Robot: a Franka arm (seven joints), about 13 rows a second.
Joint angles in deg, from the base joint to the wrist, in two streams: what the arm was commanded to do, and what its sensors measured. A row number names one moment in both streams.
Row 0, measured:
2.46 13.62 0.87 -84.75 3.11 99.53 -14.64
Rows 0 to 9, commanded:
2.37 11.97 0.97 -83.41 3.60 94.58 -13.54
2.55 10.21 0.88 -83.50 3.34 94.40 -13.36
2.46 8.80 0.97 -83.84 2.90 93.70 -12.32
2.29 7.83 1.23 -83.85 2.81 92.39 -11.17
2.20 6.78 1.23 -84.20 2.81 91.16 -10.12
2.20 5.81 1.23 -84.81 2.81 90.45 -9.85
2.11 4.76 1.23 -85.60 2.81 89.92 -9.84
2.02 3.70 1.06 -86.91 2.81 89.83 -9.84
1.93 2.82 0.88 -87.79 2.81 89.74 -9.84
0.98 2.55 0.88 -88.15 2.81 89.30 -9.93
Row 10, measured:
2.40 4.86 0.63 -85.08 2.99 89.92 -10.52
